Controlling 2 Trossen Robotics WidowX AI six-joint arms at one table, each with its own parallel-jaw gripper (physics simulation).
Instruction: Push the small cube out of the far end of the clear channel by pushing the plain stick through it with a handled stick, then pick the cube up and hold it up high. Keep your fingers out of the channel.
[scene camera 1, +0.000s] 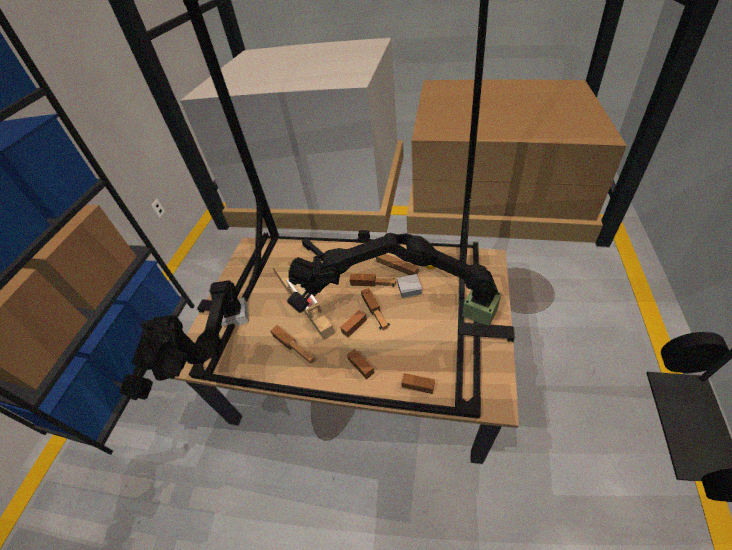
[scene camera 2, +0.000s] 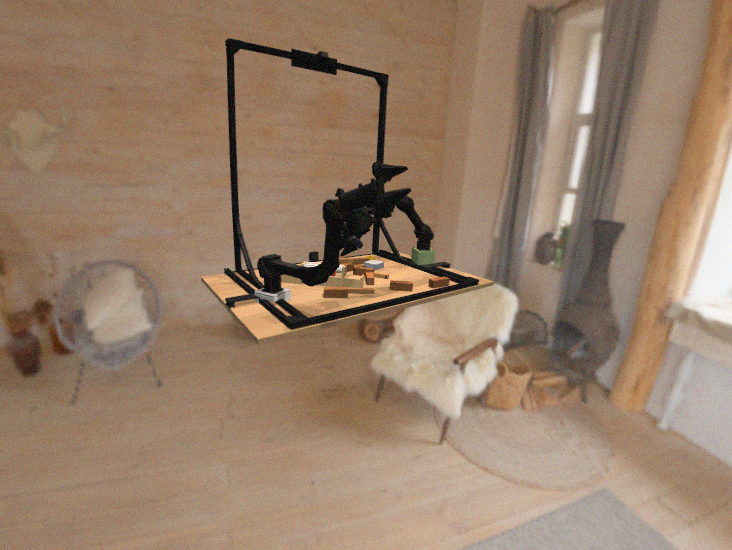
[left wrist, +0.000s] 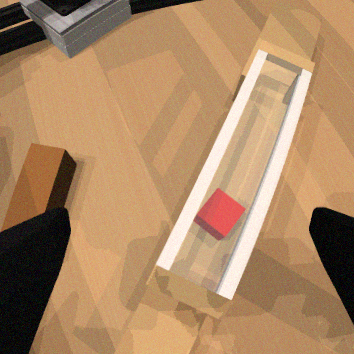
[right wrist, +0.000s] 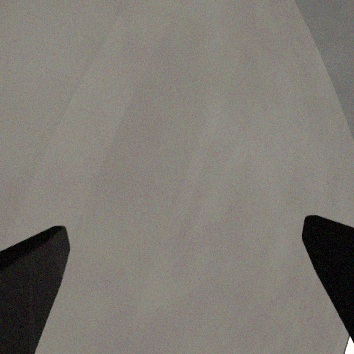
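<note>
The clear channel (scene camera 1: 294, 289) (left wrist: 201, 172) has white rails and a tan base, and lies slantwise on the table. The small red cube (scene camera 1: 311, 300) (left wrist: 219, 214) is inside it, nearer its lower end in the left wrist view. My left gripper (scene camera 1: 298, 301) (left wrist: 193, 220) is open and empty above the channel, with one finger on each side in its wrist view. Handled sticks (scene camera 1: 371, 300) (scene camera 1: 362, 279) (scene camera 1: 285, 337) lie around it. Plain brown blocks (scene camera 1: 353, 322) (scene camera 1: 360, 363) (scene camera 1: 418, 383) lie apart. Which piece is the plain stick I cannot tell. My right gripper (scene camera 2: 408, 180) (right wrist: 187, 233) is open, raised away from the objects.
A grey block (scene camera 1: 409, 285) and a long brown piece (scene camera 1: 397, 263) lie beneath or beside my left arm. A yellow object (scene camera 1: 430, 266) shows partly behind that arm. A black bar (scene camera 1: 312, 248) lies near the table's back edge. A black frame (scene camera 1: 331, 392) borders the table.
</note>
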